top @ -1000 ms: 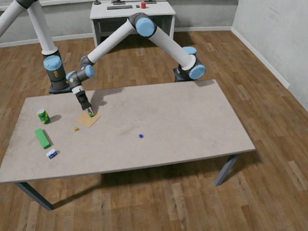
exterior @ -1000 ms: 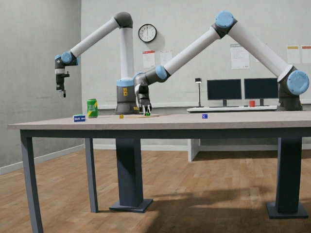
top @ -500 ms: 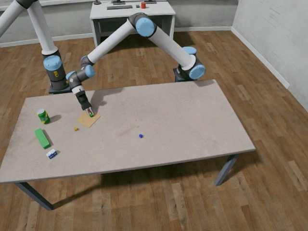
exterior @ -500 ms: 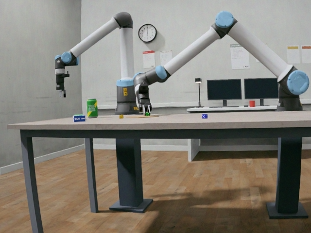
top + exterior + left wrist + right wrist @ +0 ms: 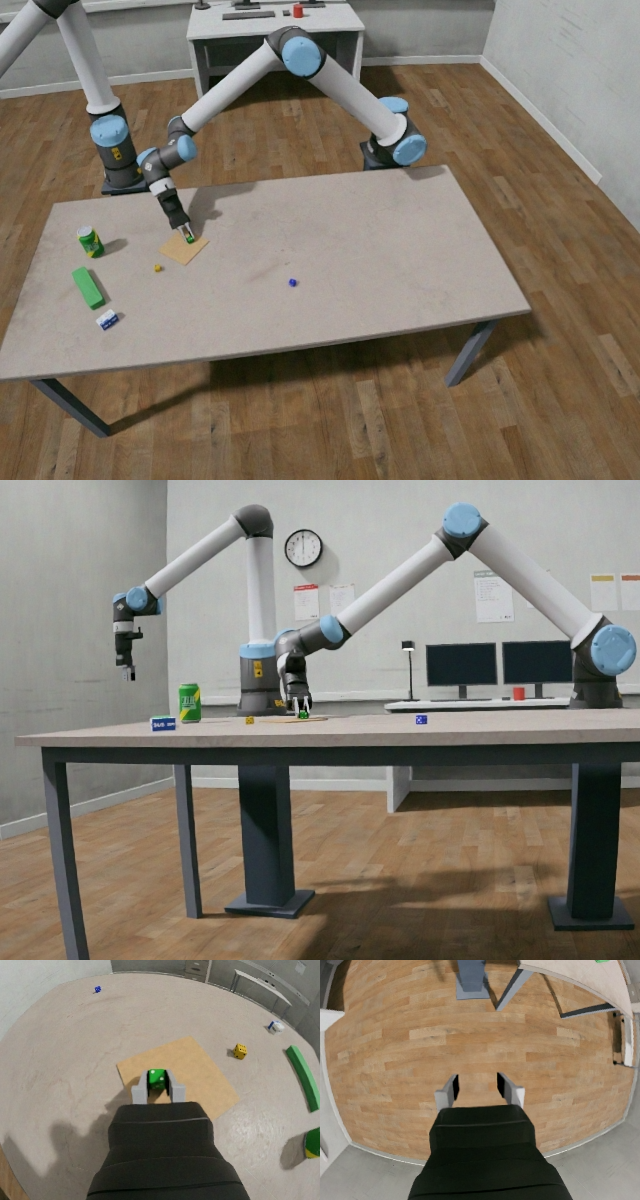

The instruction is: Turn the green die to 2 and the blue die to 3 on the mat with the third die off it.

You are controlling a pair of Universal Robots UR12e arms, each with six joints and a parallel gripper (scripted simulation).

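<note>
My left gripper is now 1 cm short of the green die and 1 cm above it. The rest, counted from my left hand: yellow die 13 cm ahead, 11 cm to the right, 2 cm below; white box 33 cm ahead, 26 cm to the right, 1 cm below; tan mat 2 cm ahead, 2 cm to the right, 2 cm below.
</note>
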